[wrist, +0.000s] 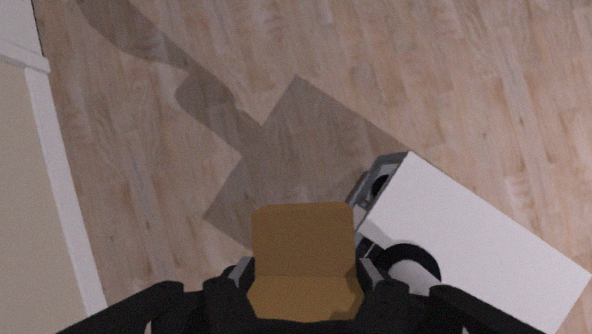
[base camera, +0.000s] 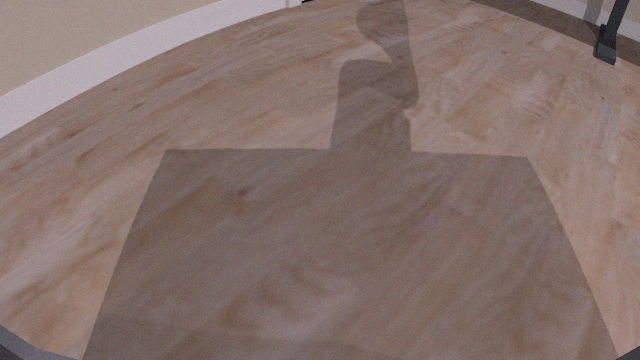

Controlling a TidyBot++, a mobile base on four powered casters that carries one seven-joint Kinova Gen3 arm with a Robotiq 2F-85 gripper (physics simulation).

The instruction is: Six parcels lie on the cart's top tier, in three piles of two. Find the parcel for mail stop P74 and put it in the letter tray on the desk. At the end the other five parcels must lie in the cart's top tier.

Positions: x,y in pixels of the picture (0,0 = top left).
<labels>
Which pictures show the P74 parcel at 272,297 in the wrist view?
The wrist view only.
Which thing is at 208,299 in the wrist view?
My gripper.
</labels>
